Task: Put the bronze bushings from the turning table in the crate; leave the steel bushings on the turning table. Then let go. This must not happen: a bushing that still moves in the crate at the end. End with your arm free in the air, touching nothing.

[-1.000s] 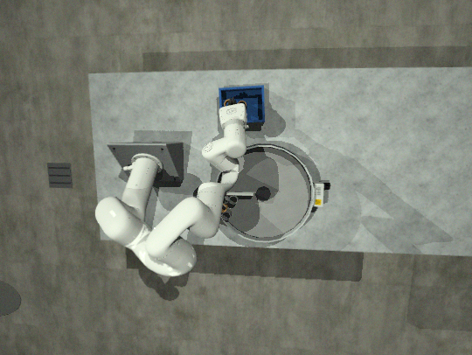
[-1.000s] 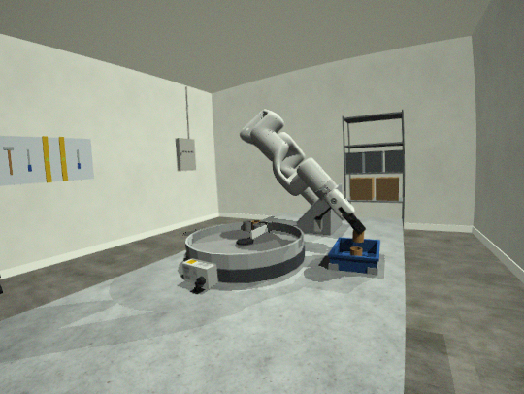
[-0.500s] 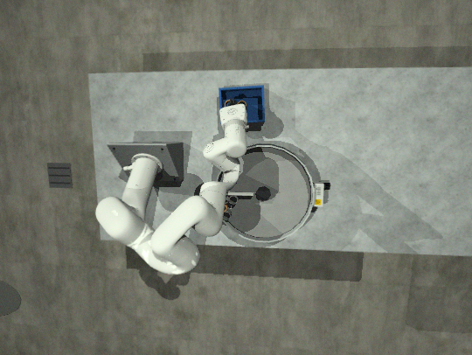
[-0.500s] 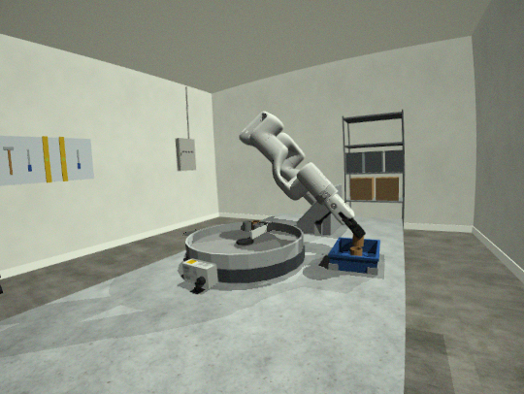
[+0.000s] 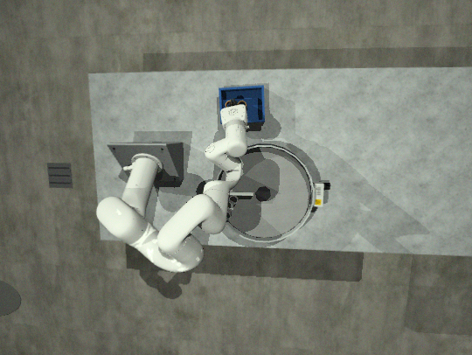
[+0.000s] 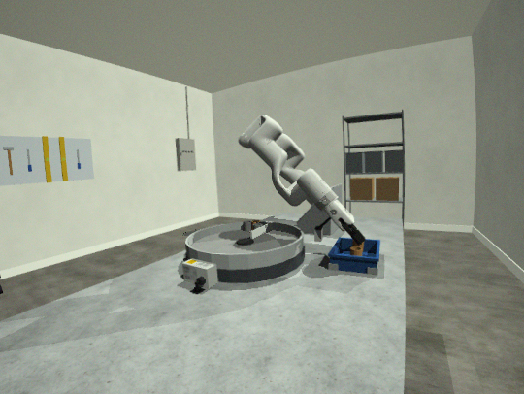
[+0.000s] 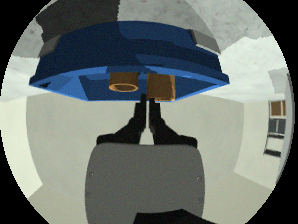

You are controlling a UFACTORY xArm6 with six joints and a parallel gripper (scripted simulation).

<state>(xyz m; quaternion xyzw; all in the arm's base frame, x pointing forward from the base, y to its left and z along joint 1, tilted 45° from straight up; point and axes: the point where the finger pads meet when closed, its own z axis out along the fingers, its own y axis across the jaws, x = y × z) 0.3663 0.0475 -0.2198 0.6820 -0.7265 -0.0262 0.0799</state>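
My hand is 5 cm above the blue crate and 3 cm short of it. From my hand the other things lie so: round turning table 39 cm to the right, 7 cm ahead, 2 cm below.
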